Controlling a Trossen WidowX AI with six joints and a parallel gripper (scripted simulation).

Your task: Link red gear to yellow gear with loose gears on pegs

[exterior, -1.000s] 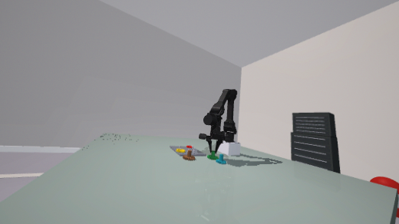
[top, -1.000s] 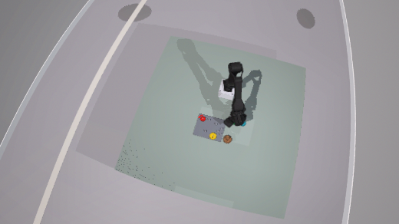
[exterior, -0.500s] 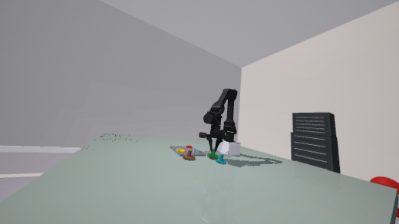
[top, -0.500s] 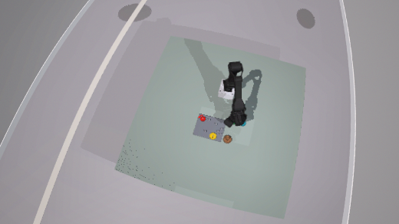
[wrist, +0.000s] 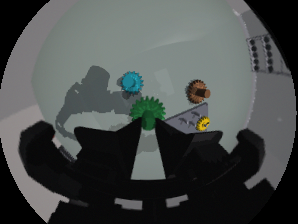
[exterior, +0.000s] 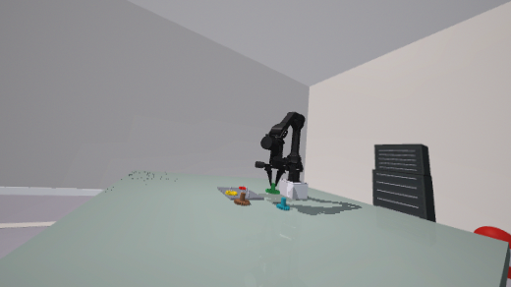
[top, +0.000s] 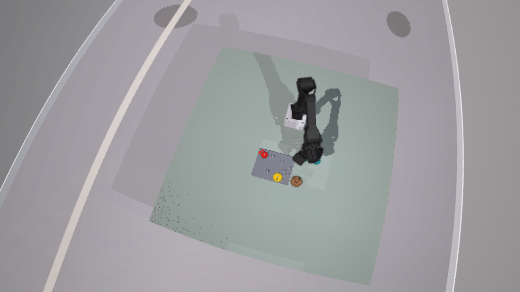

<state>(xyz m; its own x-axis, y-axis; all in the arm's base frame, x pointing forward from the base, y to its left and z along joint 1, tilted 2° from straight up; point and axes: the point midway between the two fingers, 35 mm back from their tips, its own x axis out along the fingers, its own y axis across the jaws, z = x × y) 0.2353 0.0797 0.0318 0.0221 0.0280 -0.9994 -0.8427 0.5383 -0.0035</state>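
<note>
Now: gripper tip 23 cm to the left of the red gear, 6 cm above it and 1 cm short of it. Also, from my gripper tip: brown gear (14 cm ahead, 6 cm below, 3 cm to the right); green gear (1 cm below); teal gear (7 cm to the left, 6 cm below).
</note>
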